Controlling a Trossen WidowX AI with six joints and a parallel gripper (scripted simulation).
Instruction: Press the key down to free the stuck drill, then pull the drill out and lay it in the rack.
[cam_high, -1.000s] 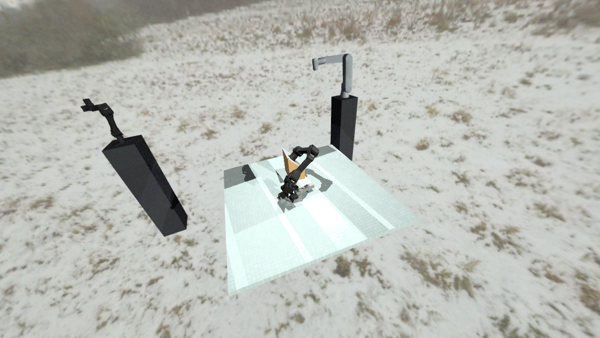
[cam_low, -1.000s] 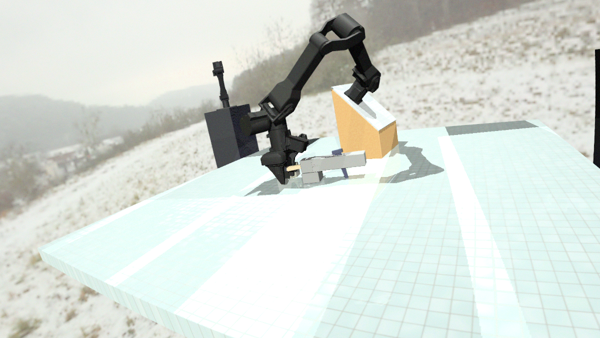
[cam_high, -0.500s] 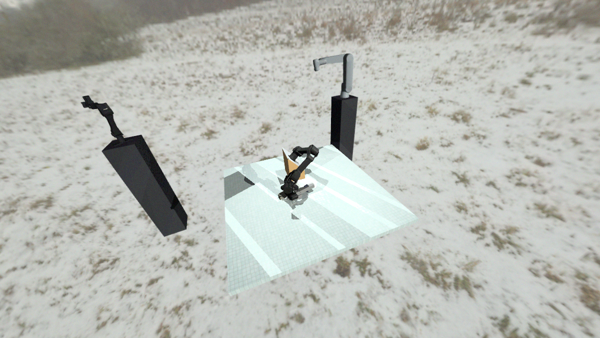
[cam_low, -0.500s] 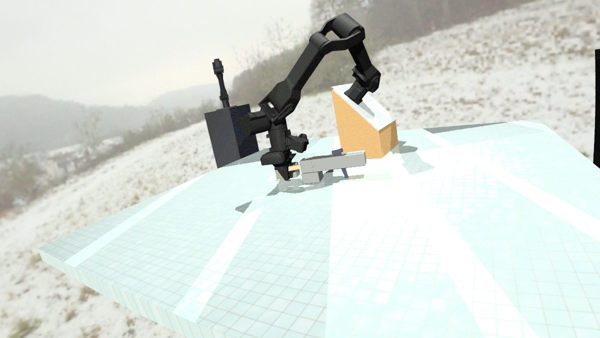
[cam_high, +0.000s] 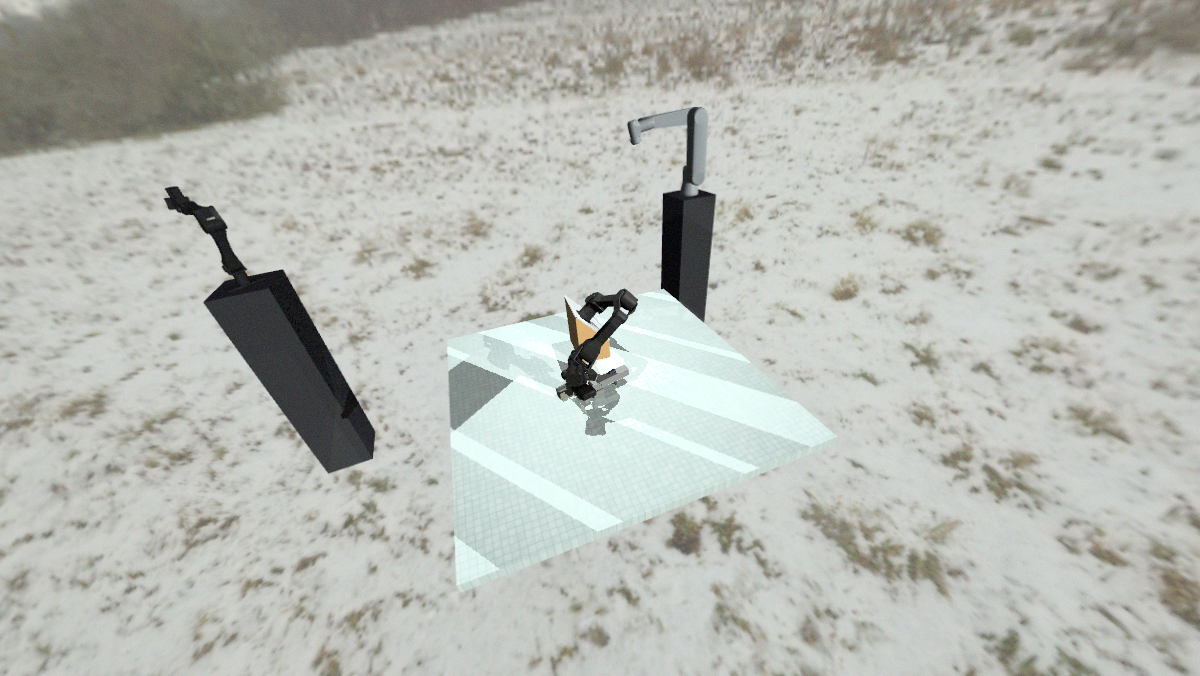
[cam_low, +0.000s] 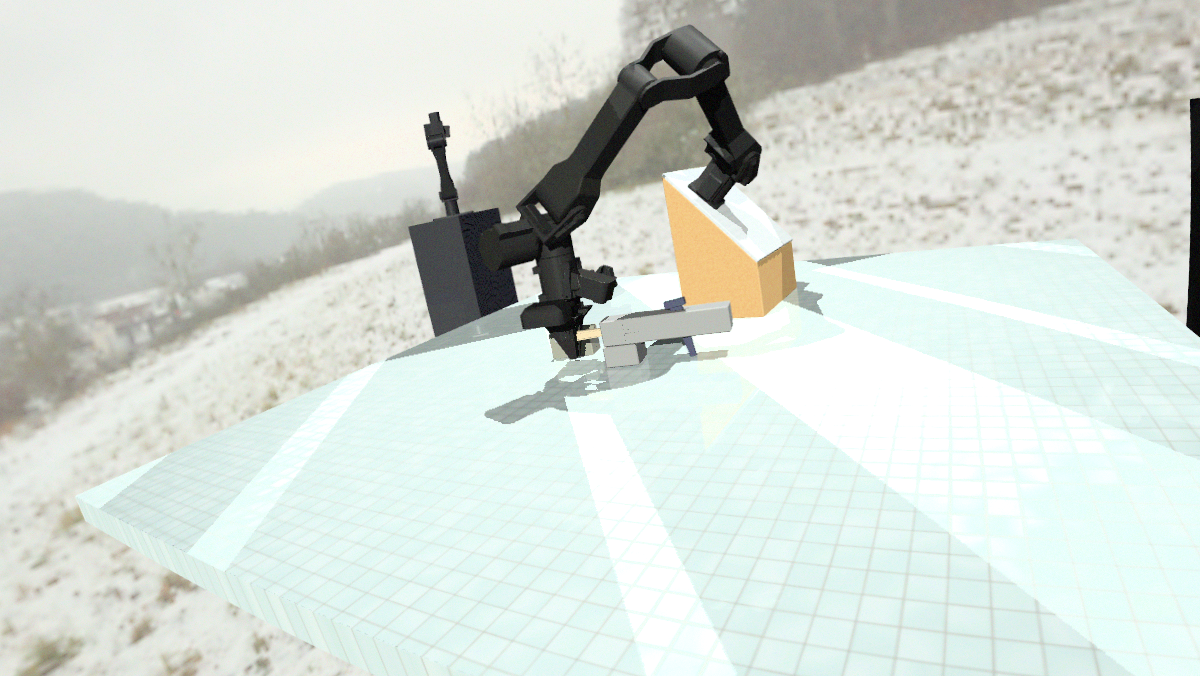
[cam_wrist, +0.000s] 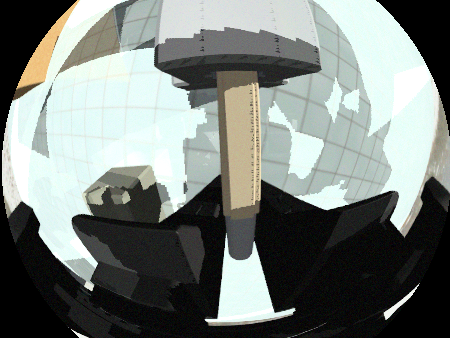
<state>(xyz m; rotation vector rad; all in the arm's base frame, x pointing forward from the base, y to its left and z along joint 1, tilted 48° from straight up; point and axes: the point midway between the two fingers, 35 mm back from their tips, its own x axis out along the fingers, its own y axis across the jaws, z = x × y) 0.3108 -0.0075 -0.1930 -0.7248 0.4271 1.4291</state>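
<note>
Now: the drill 40 mm to the left of my gripper tip, 30 mm above it and 10 mm behind it. Also, from my gripper tip: beige rack: 70 mm behind, 40 mm to the right, 10 mm above; then grey housing block: 140 mm to the left, 30 mm above, 20 mm behind; then blue key: 160 mm to the left, 40 mm above, 30 mm behind.
</note>
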